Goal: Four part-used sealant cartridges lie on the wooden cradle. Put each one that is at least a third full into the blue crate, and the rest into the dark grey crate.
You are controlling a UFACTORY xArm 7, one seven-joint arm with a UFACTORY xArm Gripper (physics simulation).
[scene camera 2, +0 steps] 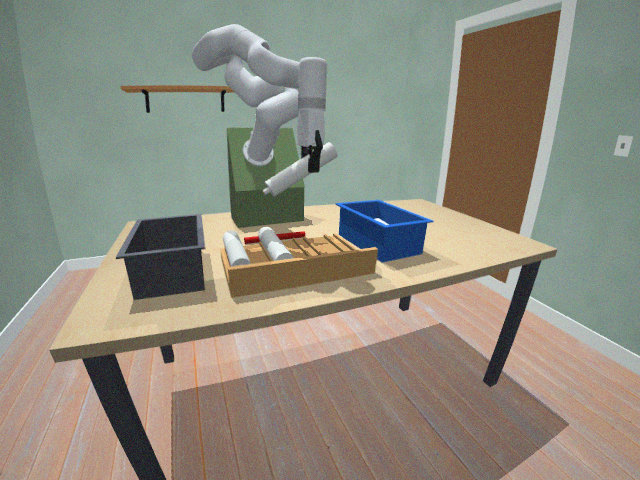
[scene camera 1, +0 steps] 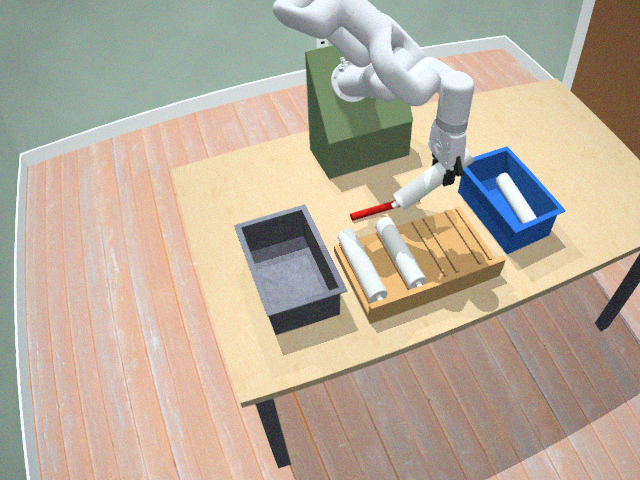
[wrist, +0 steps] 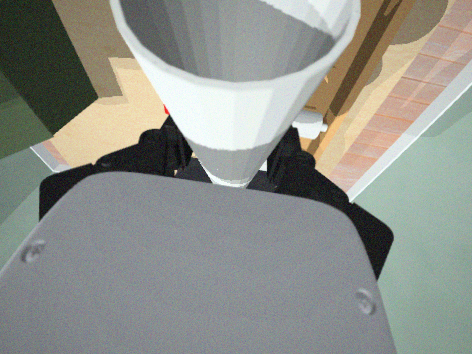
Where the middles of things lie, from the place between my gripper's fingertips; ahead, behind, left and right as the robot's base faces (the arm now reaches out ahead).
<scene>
Now: the wooden cradle (scene camera 1: 338, 252) 3 cm ahead of my hand, 7 cm to the right of it and 25 cm below it. From my hand the other things lie so: dark grey crate (scene camera 1: 296, 278): 11 cm behind, 39 cm to the right, 21 cm below; then blue crate (scene camera 1: 477, 186): 4 cm ahead, 27 cm to the left, 21 cm below.
</scene>
